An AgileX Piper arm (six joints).
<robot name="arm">
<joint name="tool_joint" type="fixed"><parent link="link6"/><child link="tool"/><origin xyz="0 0 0" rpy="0 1.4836 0"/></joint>
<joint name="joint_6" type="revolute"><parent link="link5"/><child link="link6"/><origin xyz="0.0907 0 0.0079" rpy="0 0 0"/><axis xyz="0.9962 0 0.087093"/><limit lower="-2.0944" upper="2.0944"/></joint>
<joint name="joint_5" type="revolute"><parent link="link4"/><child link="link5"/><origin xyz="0 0 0" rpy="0 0 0"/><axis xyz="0 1 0"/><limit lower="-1.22" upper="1.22"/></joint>
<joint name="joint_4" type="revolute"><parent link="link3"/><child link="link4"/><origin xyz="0.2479 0 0.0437" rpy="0 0 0"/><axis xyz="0.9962 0 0.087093"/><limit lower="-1.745" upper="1.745"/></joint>
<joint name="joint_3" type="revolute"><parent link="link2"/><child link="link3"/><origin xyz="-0.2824 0 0.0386" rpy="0 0 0"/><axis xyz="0 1 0"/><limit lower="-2.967" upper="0"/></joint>
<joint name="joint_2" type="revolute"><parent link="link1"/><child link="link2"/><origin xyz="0 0 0" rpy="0 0 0"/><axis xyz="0 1 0"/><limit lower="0" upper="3.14"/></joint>
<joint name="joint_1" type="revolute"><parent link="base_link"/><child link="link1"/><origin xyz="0 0 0.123" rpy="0 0 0"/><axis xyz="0 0 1"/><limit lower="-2.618" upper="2.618"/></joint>
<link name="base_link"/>
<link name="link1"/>
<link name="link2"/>
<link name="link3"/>
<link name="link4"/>
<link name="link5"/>
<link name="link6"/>
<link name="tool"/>
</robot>
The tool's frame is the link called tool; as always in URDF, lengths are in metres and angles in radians.
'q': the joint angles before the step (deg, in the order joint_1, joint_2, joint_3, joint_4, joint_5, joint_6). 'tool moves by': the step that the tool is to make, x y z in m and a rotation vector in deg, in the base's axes. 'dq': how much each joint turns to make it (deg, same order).
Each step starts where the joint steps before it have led.
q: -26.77 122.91 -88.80 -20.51 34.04 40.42
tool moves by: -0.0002 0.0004 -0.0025 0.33 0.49 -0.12
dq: 0.03 0.27 0.02 0.15 0.31 -0.02
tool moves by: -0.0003 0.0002 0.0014 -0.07 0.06 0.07
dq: 0.02 -0.19 -0.01 0.01 0.20 -0.14
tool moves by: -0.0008 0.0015 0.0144 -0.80 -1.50 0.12
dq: 0.13 -1.81 -0.01 -0.01 0.12 -0.02
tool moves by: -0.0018 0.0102 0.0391 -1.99 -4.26 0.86
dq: 1.07 -5.00 0.04 0.09 0.29 0.09
